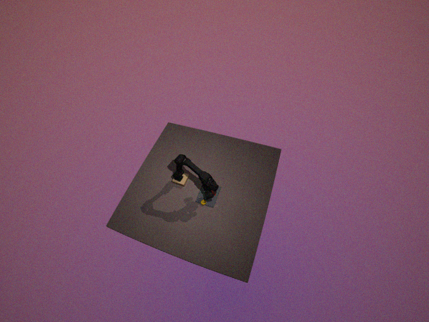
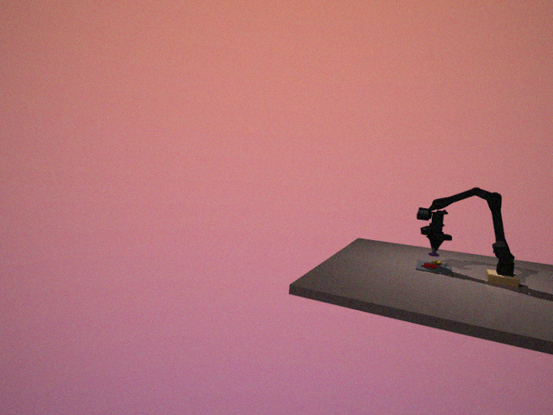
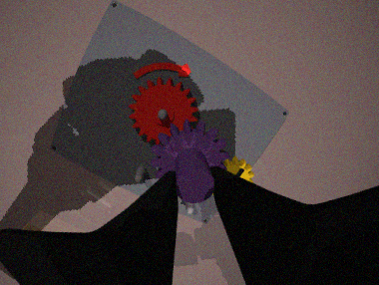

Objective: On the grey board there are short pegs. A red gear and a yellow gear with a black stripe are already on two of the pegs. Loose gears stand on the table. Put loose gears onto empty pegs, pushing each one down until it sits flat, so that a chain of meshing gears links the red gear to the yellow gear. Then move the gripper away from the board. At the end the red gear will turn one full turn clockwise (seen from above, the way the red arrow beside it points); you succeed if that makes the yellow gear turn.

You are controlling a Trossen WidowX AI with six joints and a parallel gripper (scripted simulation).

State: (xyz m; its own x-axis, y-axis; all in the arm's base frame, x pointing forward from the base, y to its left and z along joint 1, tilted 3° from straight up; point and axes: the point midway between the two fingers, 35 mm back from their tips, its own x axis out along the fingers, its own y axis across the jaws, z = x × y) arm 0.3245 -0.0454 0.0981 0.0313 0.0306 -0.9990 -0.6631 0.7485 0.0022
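Now: gripper tip 10 mm past the yellow gear, 70 mm to the left of it and 80 mm above it. From my gripper tip the other things lie so: purple gear 10 mm below; red arrow 40 mm ahead, 50 mm to the left, 80 mm below; red gear 10 mm ahead, 30 mm to the left, 80 mm below.
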